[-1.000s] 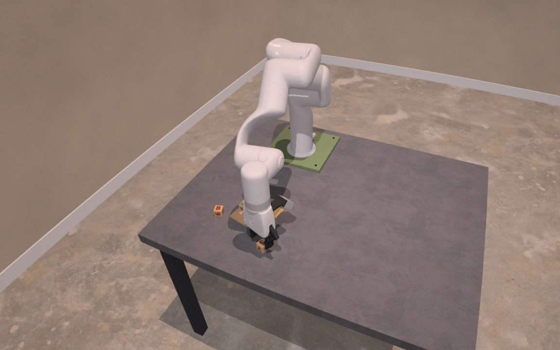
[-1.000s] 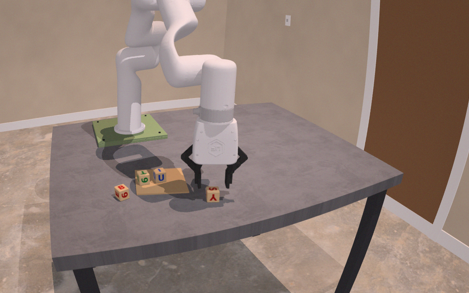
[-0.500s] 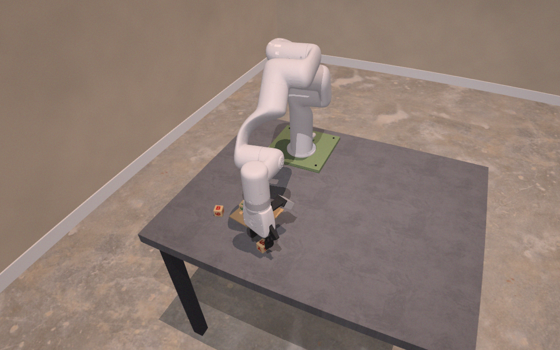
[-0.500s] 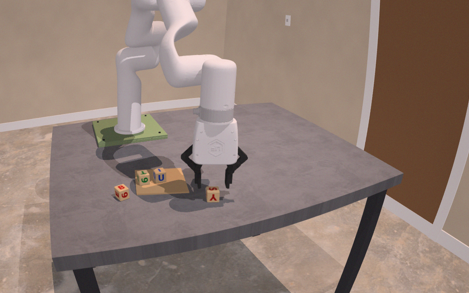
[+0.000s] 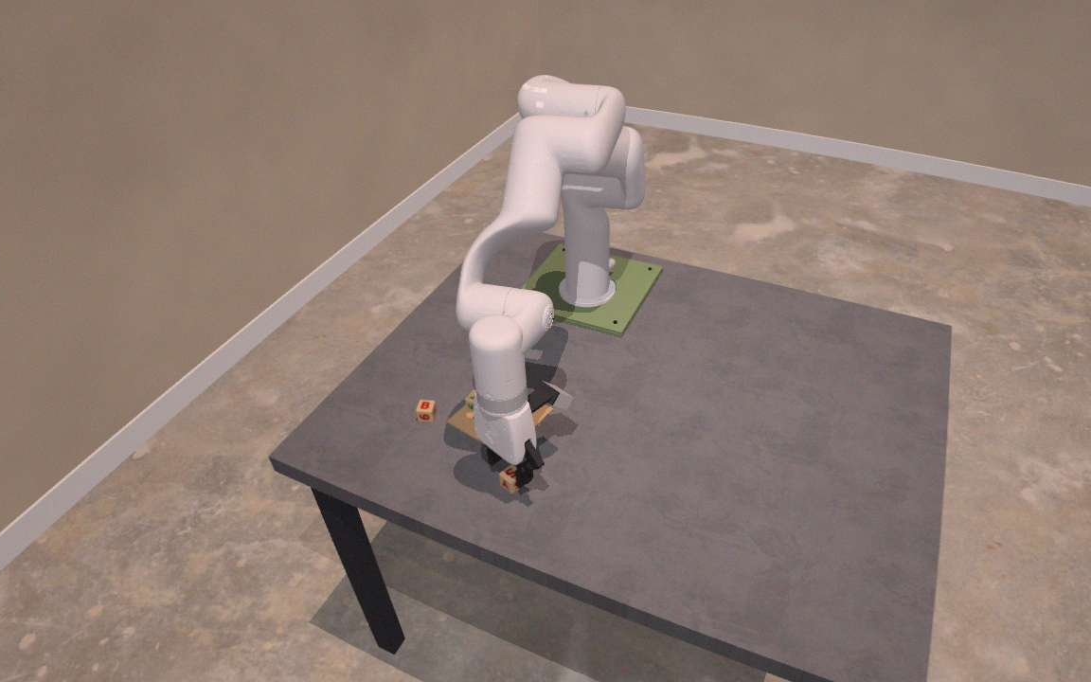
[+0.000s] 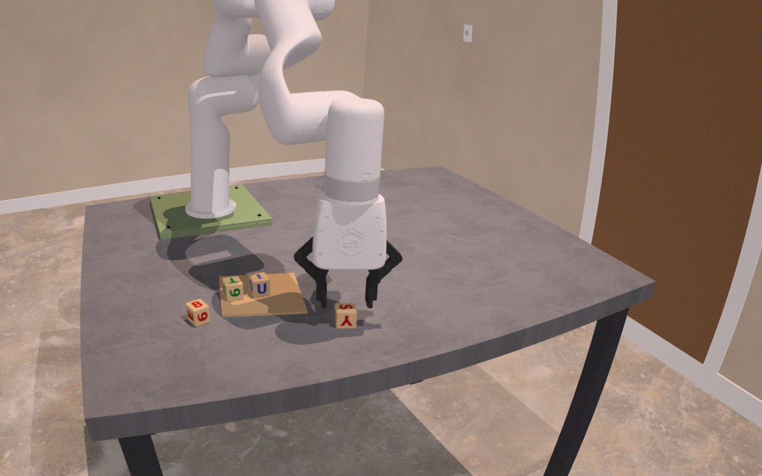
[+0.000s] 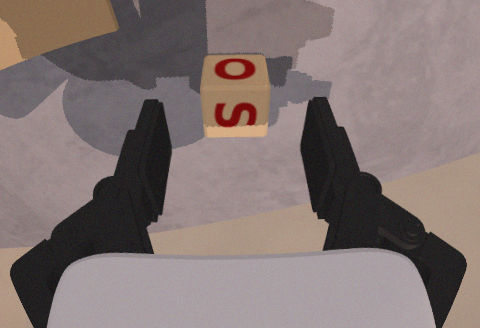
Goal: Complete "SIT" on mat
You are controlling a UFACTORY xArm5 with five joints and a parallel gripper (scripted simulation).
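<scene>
My hand is 4 cm above the wooden block. Also, from my hand: tan mat 12 cm behind, 11 cm to the right, 5 cm below; red B block 5 cm behind, 23 cm to the right, 4 cm below.
</scene>
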